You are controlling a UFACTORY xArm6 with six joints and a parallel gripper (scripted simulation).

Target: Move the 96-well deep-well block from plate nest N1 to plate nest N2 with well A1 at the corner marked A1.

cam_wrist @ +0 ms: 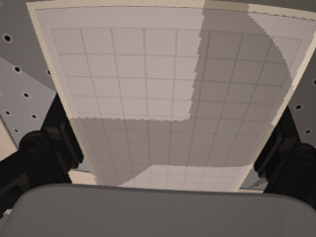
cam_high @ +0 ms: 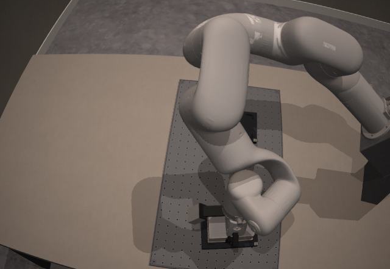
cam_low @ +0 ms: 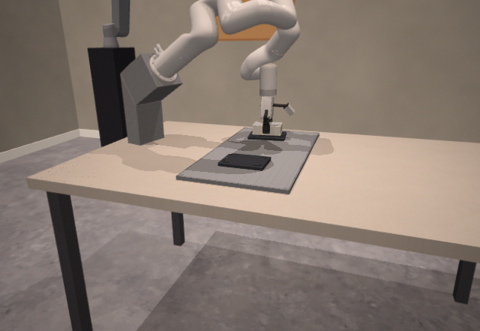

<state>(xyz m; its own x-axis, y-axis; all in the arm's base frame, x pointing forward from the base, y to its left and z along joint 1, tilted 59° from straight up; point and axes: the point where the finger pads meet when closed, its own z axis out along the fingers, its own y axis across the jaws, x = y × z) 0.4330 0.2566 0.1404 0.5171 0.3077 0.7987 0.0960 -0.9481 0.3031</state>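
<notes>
Now: the 96-well deep-well block right at my hand. From my hand the other things lie so: plate nest N2: 30 mm below; plate nest N1: 370 mm to the right, 40 mm ahead, 30 mm below; white corner mark: 80 mm behind, 40 mm to the left, 20 mm below.
</notes>
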